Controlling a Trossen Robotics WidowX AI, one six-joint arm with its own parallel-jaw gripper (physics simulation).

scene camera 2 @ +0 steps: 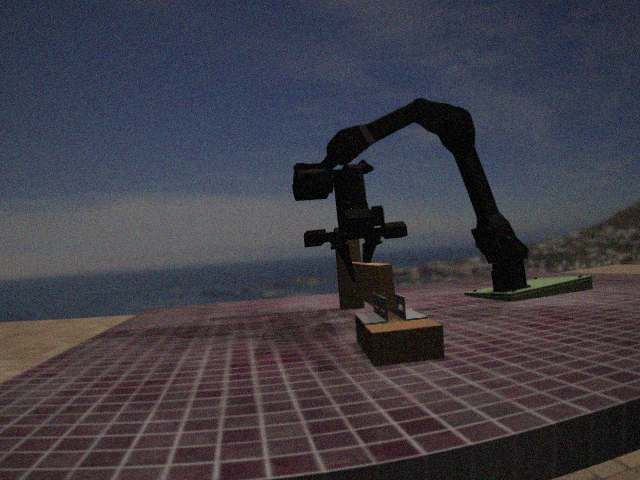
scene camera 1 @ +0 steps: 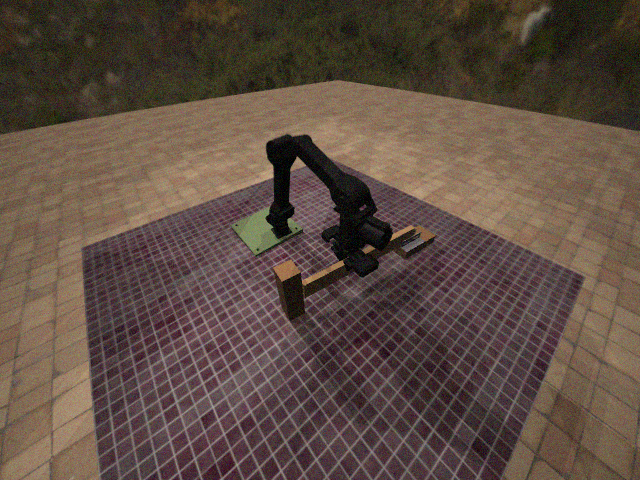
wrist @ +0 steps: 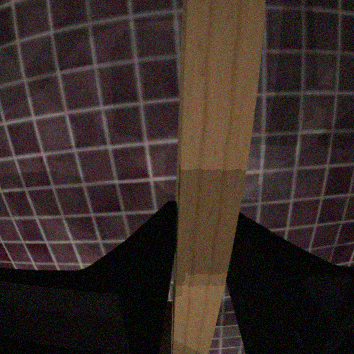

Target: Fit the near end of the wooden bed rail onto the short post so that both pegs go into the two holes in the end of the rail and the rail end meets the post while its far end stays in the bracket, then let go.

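Seen in the pictures: gripper, fingertip midpoint: (scene camera 1: 346, 268) (wrist: 194, 209); arm's base at its link origin: (scene camera 2: 511, 289) (scene camera 1: 281, 230).
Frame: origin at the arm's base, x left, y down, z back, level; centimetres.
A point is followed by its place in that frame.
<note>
The wooden bed rail (scene camera 1: 324, 276) @(y -8.1, x -2.1, z -34.1 cm) (scene camera 2: 376, 279) @(y -6.8, x 32.9, z -33.9 cm) (wrist: 220, 100) @(y -8.7, x 11.5, z -33.2 cm) runs from the short post to the bracket. My gripper (scene camera 1: 356, 258) (scene camera 2: 360, 269) @(y -5.2, x 6.5, z -33.1 cm) (wrist: 194, 209) @(y -5.2, x 6.5, z -33.1 cm) is shut on the rail along its length, one finger on each side. The short post (scene camera 1: 291, 295) @(y -9.5, x -13.1, z -35.6 cm) (scene camera 2: 349, 299) @(y -0.6, x -9.9, z -33.8 cm) stands upright. The rail's near end is beside the post in scene camera 1, touching or very close; the pegs and holes are hidden. The rail's far end sits between the metal plates of the bracket (scene camera 2: 380, 307) @(y -3.4, x 36.0, z -34.2 cm), which also shows in scene camera 1 (scene camera 1: 410, 243) @(y -2.3, x 34.6, z -34.6 cm).
The bracket is on a low wooden block (scene camera 1: 427, 236) @(y -2.0, x 43.1, z -35.4 cm) (scene camera 2: 405, 347) @(y -0.1, x 46.1, z -33.3 cm). The arm's base stands on a green plate (scene camera 1: 253, 235) @(y 0.1, x -10.4, z 3.8 cm) (scene camera 2: 560, 284) @(y -0.4, x 6.2, z 8.7 cm) behind the rail. A purple tiled mat (scene camera 1: 206, 361) @(y 1.6, x -37.4, z -34.0 cm) (scene camera 2: 206, 403) @(y 1.6, x 55.4, z -52.7 cm) lies under everything.
</note>
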